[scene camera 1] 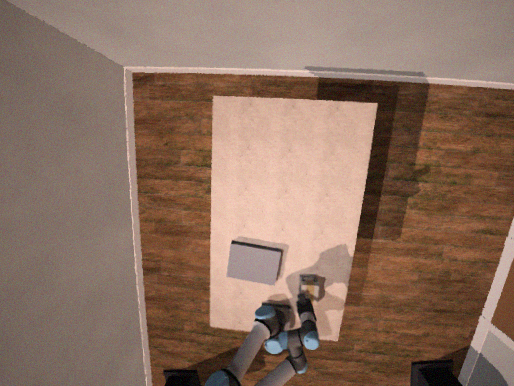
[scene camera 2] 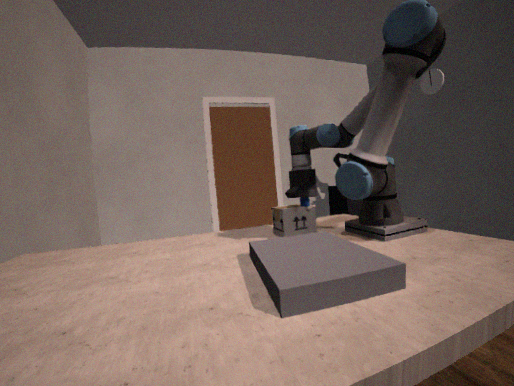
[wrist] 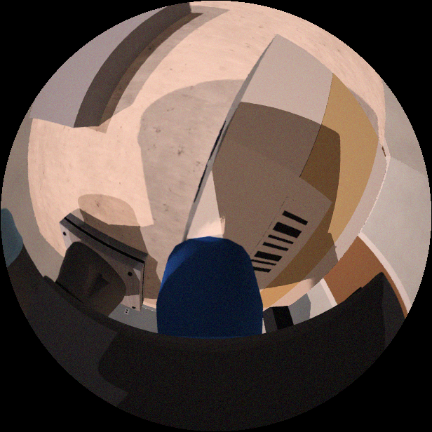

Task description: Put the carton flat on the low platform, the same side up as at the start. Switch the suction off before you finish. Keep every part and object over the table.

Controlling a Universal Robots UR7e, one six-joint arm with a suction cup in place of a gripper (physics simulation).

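Frame: origin at the arm's base, x ahead, y left, z up, level; millimetres.
Where they show: hand, its tool point: (scene camera 2: 304, 208); arm's base, origin of its link: (scene camera 2: 380, 221).
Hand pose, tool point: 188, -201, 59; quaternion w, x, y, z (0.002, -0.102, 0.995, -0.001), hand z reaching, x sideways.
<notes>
Each offset is from my tool point to the centre of the thing, as dx, dy, dz. Level surfaces: height alone.
The carton {+27, -40, -44} (scene camera 1: 310, 288) (scene camera 2: 295, 221) (wrist: 280, 135) is a small pale box standing upright on the table, with dark up arrows on its side and tan tape and a barcode label on its top. My gripper (scene camera 1: 304, 297) (scene camera 2: 304, 204) (wrist: 210, 242), a blue suction cup pointing down, rests on the carton's top, off its middle, and is shut on the carton. The exact contact spot is hidden behind the cup in the wrist view. The low platform {+226, +288, -77} (scene camera 1: 254, 263) (scene camera 2: 325, 265) (wrist: 75, 65) is a flat grey slab beside the carton, with a gap of table between them.
The pale table {dz -101} (scene camera 1: 290, 170) (scene camera 2: 125, 310) bears the platform and carton. The robot's base plate (scene camera 2: 387, 227) (wrist: 105, 260) stands near the carton. The table's edge (scene camera 2: 450, 340) shows at the lower right in scene camera 2. A brown door (scene camera 2: 244, 167) is in the wall behind.
</notes>
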